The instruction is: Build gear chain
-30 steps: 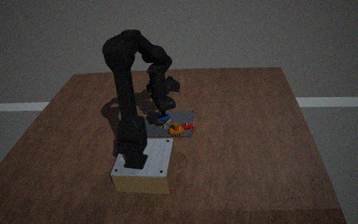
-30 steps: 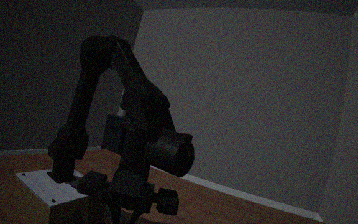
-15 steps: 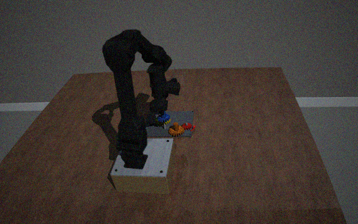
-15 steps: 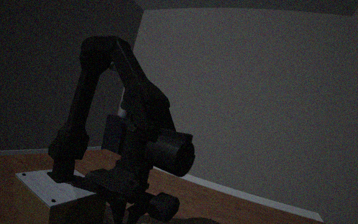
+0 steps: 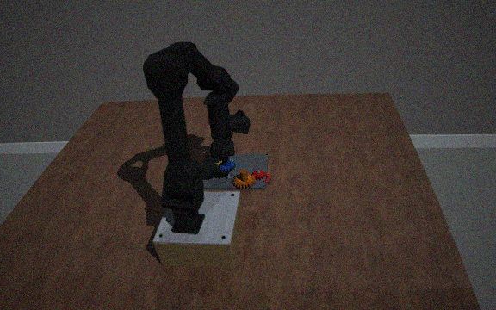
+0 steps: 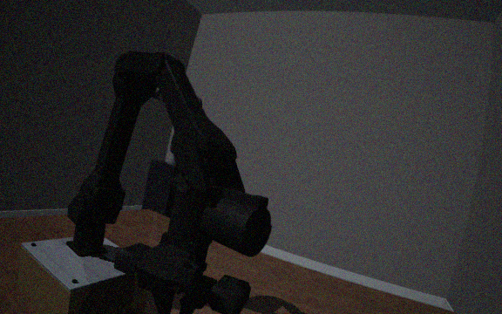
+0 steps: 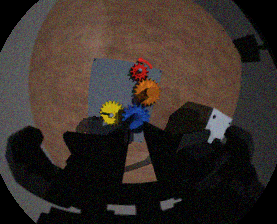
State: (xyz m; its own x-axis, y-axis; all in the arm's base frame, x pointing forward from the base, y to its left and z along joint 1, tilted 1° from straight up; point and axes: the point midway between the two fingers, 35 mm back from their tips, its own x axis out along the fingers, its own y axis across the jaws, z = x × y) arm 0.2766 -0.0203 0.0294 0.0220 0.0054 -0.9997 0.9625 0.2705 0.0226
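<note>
Right now the orange gear is 10 mm behind my gripper tip, 50 mm to the right of it and 50 mm below it. The rest, counted from my gripper tip: red gear 20 mm ahead, 90 mm to the right, 60 mm below; blue gear 10 mm below; teal gear 20 mm ahead, 160 mm to the left, 60 mm below.
</note>
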